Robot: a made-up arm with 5 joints.
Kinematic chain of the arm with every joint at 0, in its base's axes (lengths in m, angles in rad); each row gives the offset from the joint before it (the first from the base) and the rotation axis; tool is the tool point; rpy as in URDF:
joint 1: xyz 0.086 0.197 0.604 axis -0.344 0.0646 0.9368
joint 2: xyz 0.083 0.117 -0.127 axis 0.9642 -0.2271 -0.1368
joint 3: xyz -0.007 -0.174 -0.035 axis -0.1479 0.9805 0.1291
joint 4: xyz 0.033 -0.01 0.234 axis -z
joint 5: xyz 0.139 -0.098 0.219 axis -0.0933 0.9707 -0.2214
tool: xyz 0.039 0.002 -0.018 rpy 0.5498 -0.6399 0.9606
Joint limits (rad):
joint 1: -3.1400..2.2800
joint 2: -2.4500..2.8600
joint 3: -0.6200..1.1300
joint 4: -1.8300..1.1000
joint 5: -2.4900..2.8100
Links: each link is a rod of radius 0.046 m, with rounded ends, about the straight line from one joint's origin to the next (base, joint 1, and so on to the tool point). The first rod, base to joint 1, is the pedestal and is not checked.
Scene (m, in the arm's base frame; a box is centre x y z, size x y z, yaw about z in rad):
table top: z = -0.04
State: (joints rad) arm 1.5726 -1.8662 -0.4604 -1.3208 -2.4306
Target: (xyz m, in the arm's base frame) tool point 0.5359 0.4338 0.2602
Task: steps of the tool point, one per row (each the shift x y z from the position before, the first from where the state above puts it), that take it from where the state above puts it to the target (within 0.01 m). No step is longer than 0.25 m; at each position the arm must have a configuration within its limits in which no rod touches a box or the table.
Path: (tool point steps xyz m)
1: 0.0868 0.2073 -0.0717
2: 0.1636 0.1654 -0.0348
3: 0.2128 0.0900 -0.0027
4: 0.2232 -0.0029 0.0188
5: 0.1920 -0.0931 0.0269
6: 0.1253 -0.1609 0.0223

